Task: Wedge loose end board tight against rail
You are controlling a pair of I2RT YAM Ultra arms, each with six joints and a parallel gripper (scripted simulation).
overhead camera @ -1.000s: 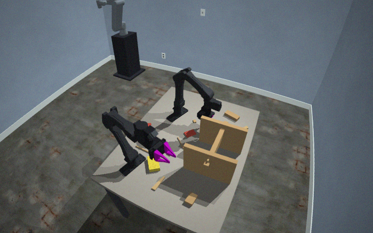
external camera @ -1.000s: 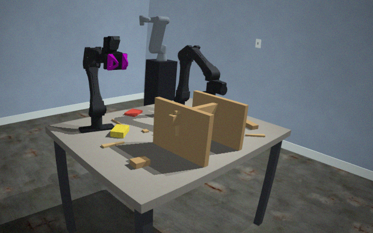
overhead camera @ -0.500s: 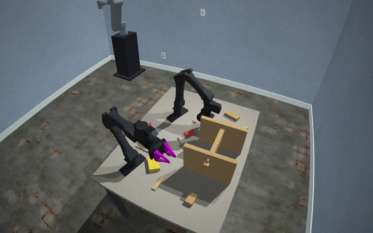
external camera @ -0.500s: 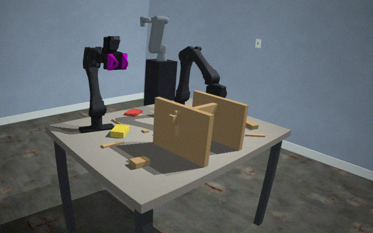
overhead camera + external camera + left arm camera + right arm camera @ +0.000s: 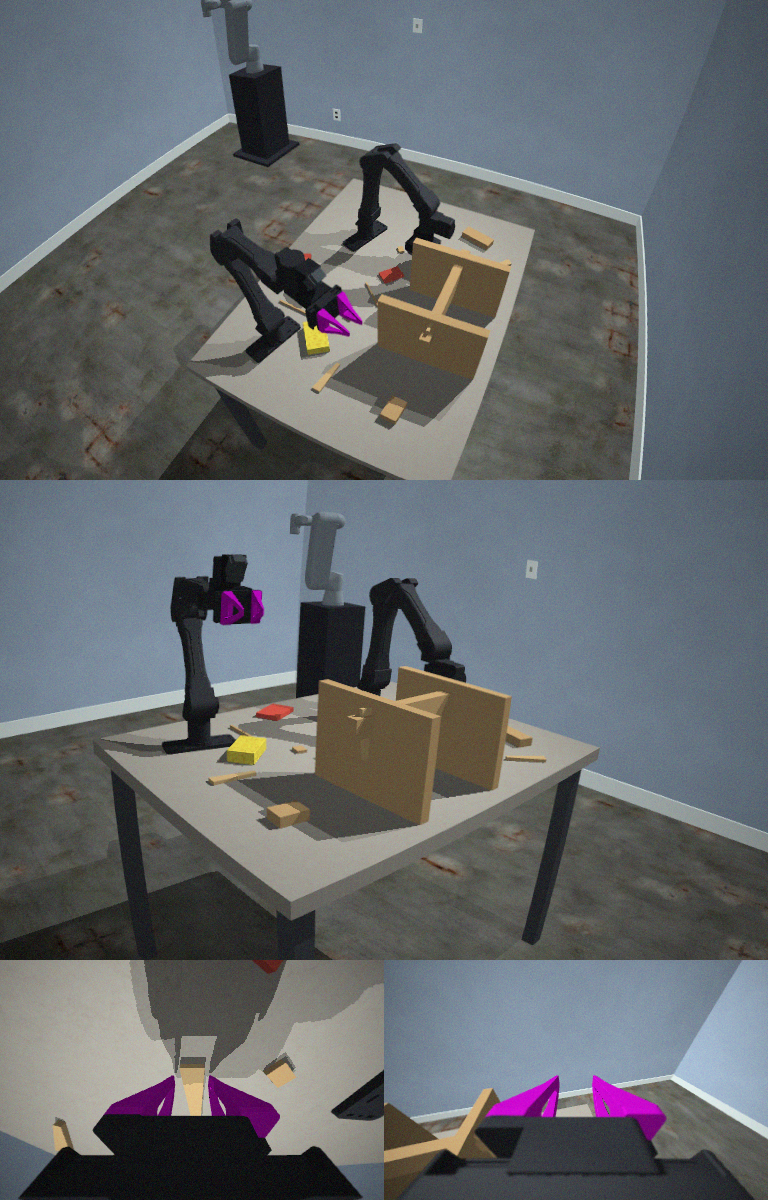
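Right now the red block is 7 cm behind my left hand, 13 cm to the right of it and 1 cm below it. From my left hand the other things lie so: rail: 19 cm ahead, 27 cm to the right, 15 cm above.
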